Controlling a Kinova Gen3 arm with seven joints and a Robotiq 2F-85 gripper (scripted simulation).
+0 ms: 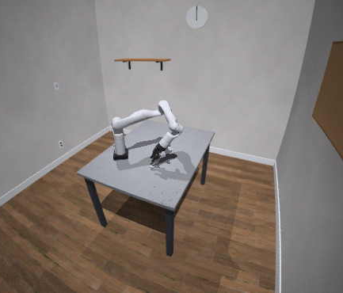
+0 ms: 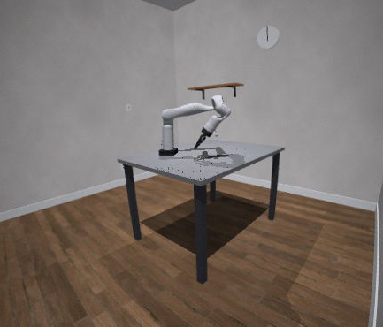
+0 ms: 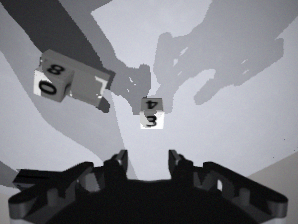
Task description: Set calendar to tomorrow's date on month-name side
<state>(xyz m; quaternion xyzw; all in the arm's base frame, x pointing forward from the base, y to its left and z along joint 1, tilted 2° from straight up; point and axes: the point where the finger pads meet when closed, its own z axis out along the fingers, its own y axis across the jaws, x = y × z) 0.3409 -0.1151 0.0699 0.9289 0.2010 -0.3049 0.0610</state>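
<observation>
My hand is 1 cm to the left of the white digit cube and 8 cm above it. The rest, counted from my hand: calendar tray 10 cm to the left, 9 cm below.
</observation>
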